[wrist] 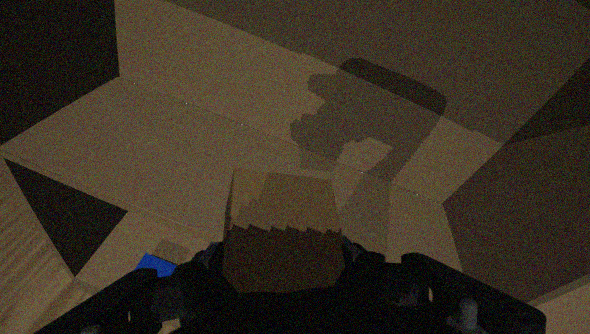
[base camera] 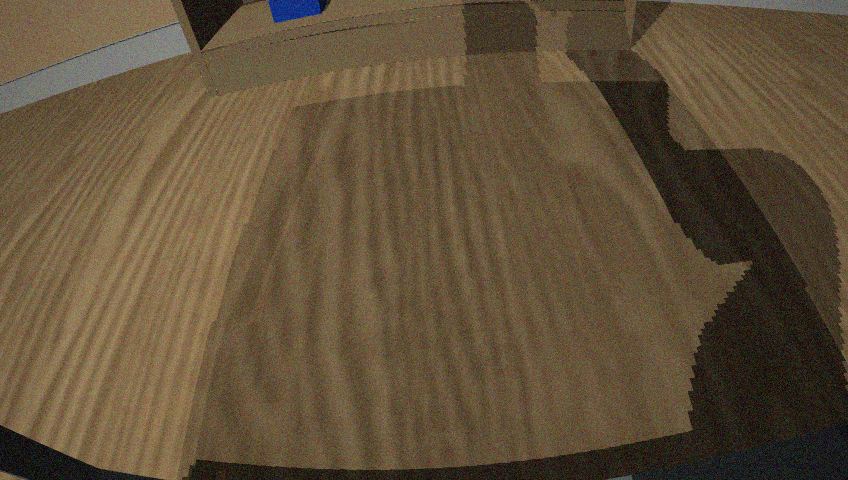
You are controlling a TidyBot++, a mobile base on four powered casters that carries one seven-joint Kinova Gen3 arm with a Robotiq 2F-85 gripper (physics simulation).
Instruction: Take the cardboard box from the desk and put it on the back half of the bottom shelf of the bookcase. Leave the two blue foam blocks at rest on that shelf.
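Places are measured from the arm's base along level axes (x ahead, y left, z up), in centimetres.
Pixels of known places: gripper, fingertip midpoint: [wrist: 279, 254].
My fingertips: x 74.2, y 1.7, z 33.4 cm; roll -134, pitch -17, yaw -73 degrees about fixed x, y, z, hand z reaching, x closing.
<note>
For each thing: its top centre in the pictures, then the offset to it from my fingertips. "spot": a spot on its surface instead. Level surfaces: height alone.
- cardboard box, middle of its top: [wrist: 295, 235] dx -0.8, dy +0.0, dz +3.6 cm
- bottom shelf, its level: dz -63.1 cm
- blue foam block, middle of its top: [wrist: 154, 268] dx +17.7, dy +21.9, dz -58.6 cm
- bookcase's left side panel, surface spot: [base camera: 189, 26] spot: dx +9.3, dy +40.2, dz -57.9 cm
- wood floor, its level: dz -73.1 cm
The cardboard box [wrist: 285, 200] is held between the fingers of my gripper [wrist: 279, 254], its lower part in shadow. In the wrist view the box shows in front of a higher shelf board of the bookcase [base camera: 333, 56] [wrist: 150, 130]; how far it is from the shelves I cannot tell. The bottom shelf [base camera: 368, 11] [wrist: 117, 250] shows at the top of the base view and at the lower left of the wrist view. One blue foam block [base camera: 294, 8] [wrist: 157, 265] rests on it, partly cut off by the frame or hidden by the gripper. The second blue block does not show.
The bookcase's left side panel [base camera: 189, 26] stands beside the bottom shelf, with a wall and pale baseboard [base camera: 95, 62] to its left. The wood floor [base camera: 386, 237] lies before the bookcase, crossed by the arm's shadows. The right side panel [wrist: 510, 215] shows in the wrist view.
</note>
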